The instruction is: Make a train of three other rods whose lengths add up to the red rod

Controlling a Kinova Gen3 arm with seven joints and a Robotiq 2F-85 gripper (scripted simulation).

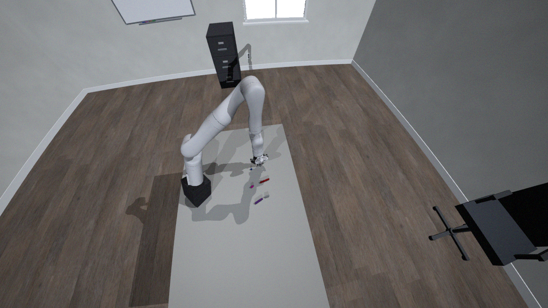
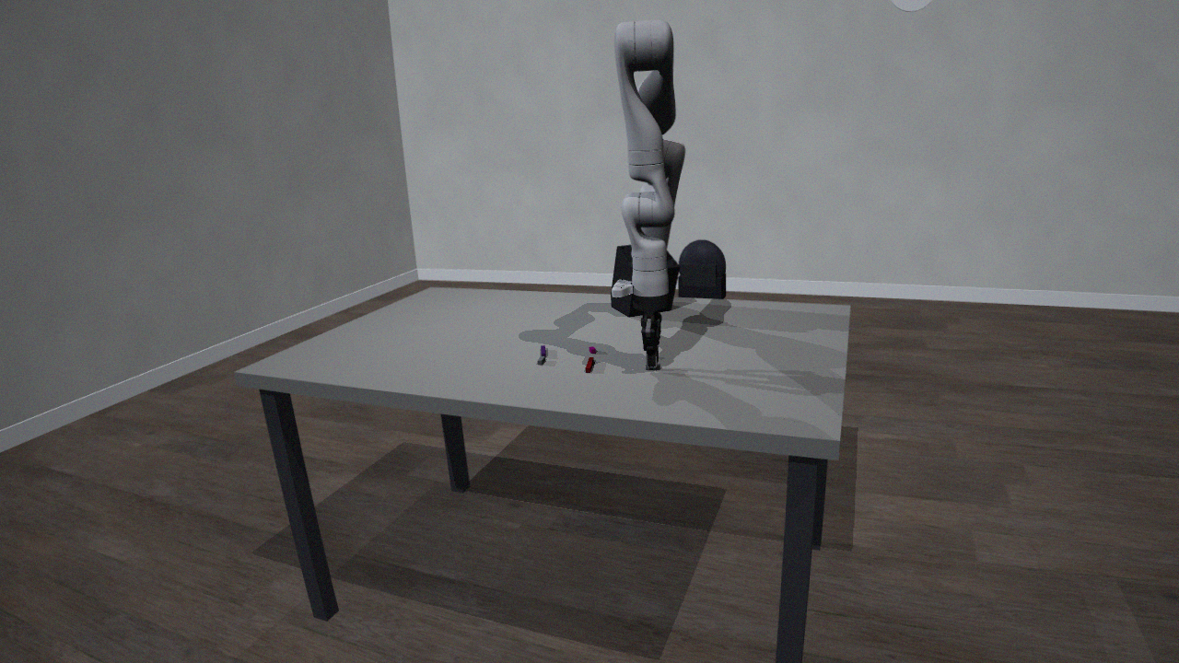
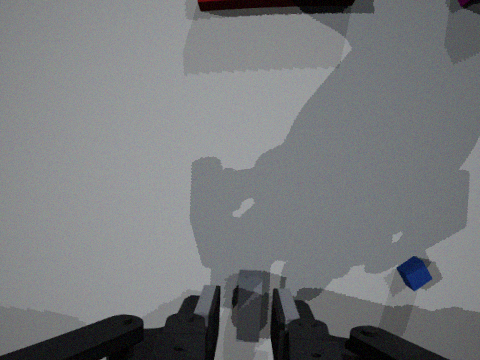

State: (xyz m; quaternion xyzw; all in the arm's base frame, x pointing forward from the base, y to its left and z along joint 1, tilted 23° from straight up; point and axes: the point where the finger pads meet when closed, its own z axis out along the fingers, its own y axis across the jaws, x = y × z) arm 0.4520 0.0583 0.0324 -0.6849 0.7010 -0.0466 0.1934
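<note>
The blue rod is 80 mm behind my hand, 20 mm to the right of it and 20 mm below it. Also, from my hand: grey rod 260 mm to the right, 30 mm behind, 20 mm below; red rod 140 mm to the right, 20 mm below, 10 mm behind; magenta rod 150 mm to the right, 100 mm behind, 20 mm below.
</note>
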